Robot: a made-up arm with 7 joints.
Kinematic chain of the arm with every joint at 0, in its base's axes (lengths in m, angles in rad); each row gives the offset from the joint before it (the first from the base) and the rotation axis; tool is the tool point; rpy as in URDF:
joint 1: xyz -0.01 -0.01 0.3 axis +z
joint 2: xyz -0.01 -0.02 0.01 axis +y
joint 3: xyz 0 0.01 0.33 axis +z
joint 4: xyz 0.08 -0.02 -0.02 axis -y
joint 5: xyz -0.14 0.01 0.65 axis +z
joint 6: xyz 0.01 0 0.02 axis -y
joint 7: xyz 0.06 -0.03 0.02 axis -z
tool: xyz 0.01 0.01 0 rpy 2.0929 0.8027 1.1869
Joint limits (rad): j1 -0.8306..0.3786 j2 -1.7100..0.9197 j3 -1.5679..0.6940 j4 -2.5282..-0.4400 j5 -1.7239..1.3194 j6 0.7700..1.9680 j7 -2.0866..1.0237
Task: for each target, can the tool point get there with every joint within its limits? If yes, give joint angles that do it. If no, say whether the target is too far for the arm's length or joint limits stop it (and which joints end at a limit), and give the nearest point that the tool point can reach.
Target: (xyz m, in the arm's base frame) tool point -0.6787 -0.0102 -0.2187
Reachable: no: joint limits stop it (at a limit: joint 1, joint 2, joint 4, joint 6, joint 7) | nearest point -0.4862 -0.3086 0.0246 | short by 0.430 m
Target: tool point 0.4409 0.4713 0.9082
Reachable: yes | joints 0.2646 -0.3903 0.4871 -1.7214 -0.7490 1.1523 0.0212
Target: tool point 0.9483 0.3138 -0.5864
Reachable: no: too far | nearest point 0.6814 0.2236 -0.1905 | short by 0.486 m
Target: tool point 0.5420 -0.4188 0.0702
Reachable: yes | joints -0.5138 0.2516 -0.0901 -2.3034 -0.9225 1.6363 -0.4517
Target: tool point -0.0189 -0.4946 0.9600
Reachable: yes | joints 0.0146 -1.4402 -0.5881 -2.0526 0.7397 1.6797 0.1264
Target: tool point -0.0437 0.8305 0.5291
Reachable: no: joint limits stop it (at a limit: joint 1, joint 2, joint 3, joint 5, joint 6, joint 7) | nearest point -0.1722 0.8487 0.7452 | short by 0.252 m
